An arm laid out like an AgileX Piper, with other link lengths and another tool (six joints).
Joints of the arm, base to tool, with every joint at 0 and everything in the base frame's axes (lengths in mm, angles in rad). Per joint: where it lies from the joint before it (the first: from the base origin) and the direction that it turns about. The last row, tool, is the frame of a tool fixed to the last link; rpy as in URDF.
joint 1: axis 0 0 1 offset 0 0 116.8
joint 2: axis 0 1 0 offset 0 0 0
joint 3: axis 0 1 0 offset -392.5 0 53.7
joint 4: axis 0.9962 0 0.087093 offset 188.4 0 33.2
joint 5: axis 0 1 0 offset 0 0 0
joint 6: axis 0.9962 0 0.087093 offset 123.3 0 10.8
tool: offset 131.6 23 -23.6 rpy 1.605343 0.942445 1.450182
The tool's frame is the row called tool.
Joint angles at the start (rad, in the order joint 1, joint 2, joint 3, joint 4, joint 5, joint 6):
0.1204 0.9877 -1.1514 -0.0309 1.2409 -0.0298
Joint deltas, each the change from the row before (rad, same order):
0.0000 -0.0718 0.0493 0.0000 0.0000 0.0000
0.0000 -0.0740 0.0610 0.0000 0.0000 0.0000
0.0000 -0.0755 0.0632 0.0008 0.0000 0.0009
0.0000 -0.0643 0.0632 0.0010 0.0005 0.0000
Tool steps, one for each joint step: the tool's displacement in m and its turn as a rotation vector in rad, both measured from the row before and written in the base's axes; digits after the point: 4 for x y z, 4 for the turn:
-0.0213 -0.0026 -0.0067 0.0027 -0.0223 0.0000
-0.0227 -0.0027 -0.0116 0.0016 -0.0129 0.0000
-0.0221 -0.0024 -0.0140 0.0028 -0.0121 -0.0005
-0.0193 -0.0021 -0.0161 0.0010 -0.0005 0.0003

